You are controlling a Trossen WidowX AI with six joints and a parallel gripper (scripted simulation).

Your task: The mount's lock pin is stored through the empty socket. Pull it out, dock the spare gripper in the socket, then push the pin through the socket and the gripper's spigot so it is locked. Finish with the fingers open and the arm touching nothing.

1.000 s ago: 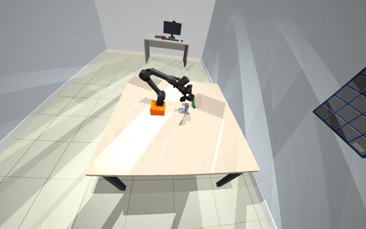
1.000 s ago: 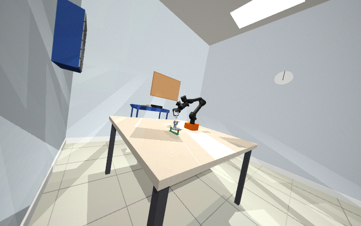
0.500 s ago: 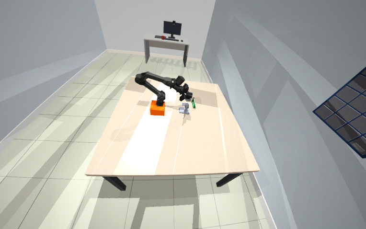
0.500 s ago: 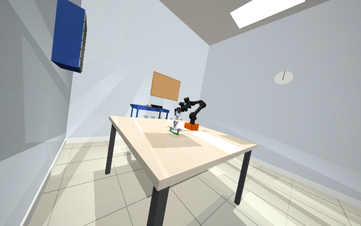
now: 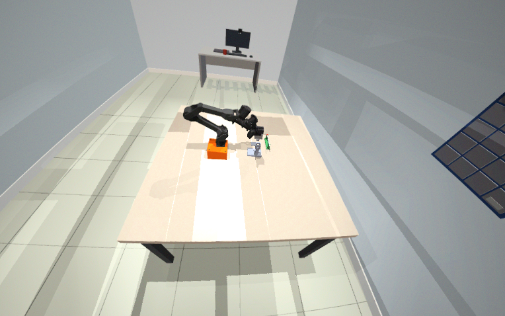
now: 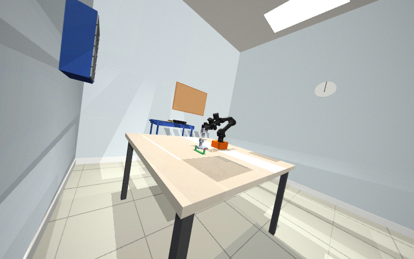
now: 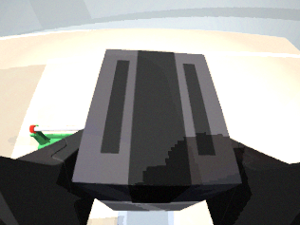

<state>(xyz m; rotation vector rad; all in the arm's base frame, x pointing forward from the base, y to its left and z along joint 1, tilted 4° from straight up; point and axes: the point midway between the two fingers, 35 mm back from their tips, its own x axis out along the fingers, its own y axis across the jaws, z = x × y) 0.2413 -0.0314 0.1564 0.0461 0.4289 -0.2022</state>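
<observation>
My gripper tip is 180 mm above the green rest, 120 mm short of it and 110 mm to the right of it. From my gripper tip the other things lie so: mount 150 mm below, 10 mm behind; spare gripper 10 mm below, 10 mm behind.
</observation>
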